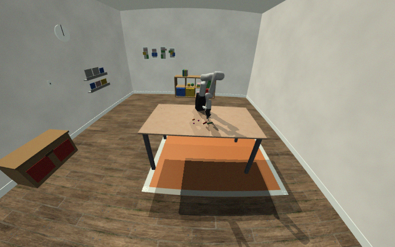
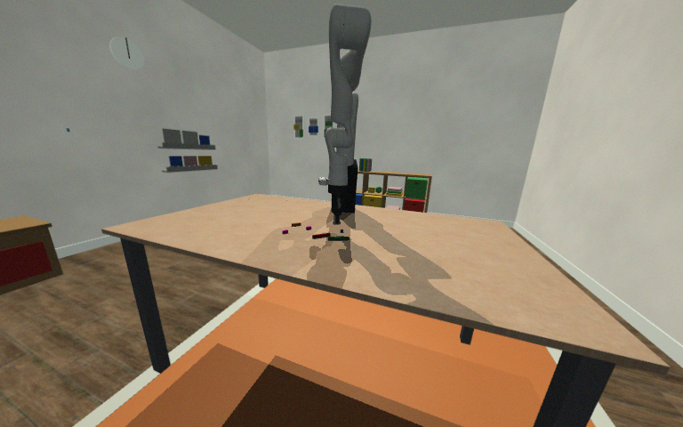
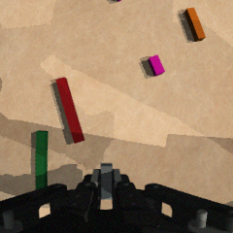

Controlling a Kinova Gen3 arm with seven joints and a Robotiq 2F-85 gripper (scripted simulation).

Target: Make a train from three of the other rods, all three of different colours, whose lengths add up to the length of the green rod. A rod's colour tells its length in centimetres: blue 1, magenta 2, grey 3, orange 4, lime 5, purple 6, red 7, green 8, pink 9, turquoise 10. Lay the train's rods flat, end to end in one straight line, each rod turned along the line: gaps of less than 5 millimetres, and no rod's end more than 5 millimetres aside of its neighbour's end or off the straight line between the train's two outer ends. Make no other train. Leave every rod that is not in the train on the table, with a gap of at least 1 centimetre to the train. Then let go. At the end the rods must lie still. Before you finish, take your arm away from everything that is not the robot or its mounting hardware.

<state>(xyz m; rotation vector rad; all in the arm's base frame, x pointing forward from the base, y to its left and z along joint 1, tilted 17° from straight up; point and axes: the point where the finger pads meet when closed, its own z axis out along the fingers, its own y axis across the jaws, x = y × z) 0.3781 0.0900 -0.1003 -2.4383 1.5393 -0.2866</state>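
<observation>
The blue rod lies 2 cm behind my hand, 2 cm to the left of it and 5 cm below it. The rest, counted from my hand: green rod (7 cm ahead, 3 cm to the left, 5 cm below); then grey rod (1 cm below); then red rod (6 cm ahead, 4 cm to the right, 5 cm below).
</observation>
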